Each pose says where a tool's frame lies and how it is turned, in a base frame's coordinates. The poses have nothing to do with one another.
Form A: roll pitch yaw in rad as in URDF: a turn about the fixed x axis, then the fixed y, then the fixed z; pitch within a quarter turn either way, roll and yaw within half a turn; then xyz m.
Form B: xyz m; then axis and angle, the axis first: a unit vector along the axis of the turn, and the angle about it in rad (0 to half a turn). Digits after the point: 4 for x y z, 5 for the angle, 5 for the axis.
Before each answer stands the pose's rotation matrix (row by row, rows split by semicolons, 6 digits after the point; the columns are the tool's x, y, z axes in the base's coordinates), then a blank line. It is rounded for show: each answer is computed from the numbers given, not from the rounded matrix.
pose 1, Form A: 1.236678, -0.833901, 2.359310, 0.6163, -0.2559, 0.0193
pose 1, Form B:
-0.476648 0.265072 0.838179; 0.473687 -0.725759 0.498892; 0.740558 0.634831 0.220371

0.6163, -0.2559, 0.0193, 0.50828, 0.36500, 0.78002, 3.00747
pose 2, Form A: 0.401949, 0.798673, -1.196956, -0.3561, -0.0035, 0.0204
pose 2, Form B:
0.254780 0.959092 -0.123409; -0.649472 0.075169 -0.756661; -0.716431 0.272933 0.642055

-0.3561, -0.0035, 0.0204, 0.51485, 0.29654, -0.80436, 1.58480
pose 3, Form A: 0.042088, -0.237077, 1.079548, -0.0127, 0.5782, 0.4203
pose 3, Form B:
0.458532 -0.885625 -0.073593; 0.857081 0.462596 -0.226753; 0.234862 0.040899 0.971168

-0.0127, 0.5782, 0.4203, 0.14953, -0.17233, 0.97362, 1.10834
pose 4, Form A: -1.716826, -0.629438, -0.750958, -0.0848, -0.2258, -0.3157
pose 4, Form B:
0.590939 0.326485 0.737698; -0.551575 -0.503785 0.664805; 0.588691 -0.799755 -0.117625

-0.0848, -0.2258, -0.3157, -0.85442, 0.08693, -0.51226, 2.11208
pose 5, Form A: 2.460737, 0.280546, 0.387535, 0.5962, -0.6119, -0.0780
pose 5, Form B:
0.889647 0.455007 0.038686; 0.363133 -0.653549 -0.664085; -0.276880 0.604849 -0.746656

0.5962, -0.6119, -0.0780, 0.96806, 0.24074, -0.07009, 2.42688
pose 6, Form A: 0.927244, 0.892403, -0.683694, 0.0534, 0.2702, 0.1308
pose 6, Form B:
0.486499 0.861877 -0.143130; -0.396394 0.071754 -0.915272; -0.778582 0.502015 0.376551

0.0534, 0.2702, 0.1308, 0.70902, 0.31790, -0.62947, 1.60340
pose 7, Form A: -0.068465, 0.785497, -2.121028, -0.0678, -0.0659, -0.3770
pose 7, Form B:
-0.369699 0.875703 -0.310591; -0.602681 -0.480421 -0.637159; -0.707177 -0.048369 0.705380

-0.0678, -0.0659, -0.3770, 0.35902, 0.24182, -0.90146, 2.18019
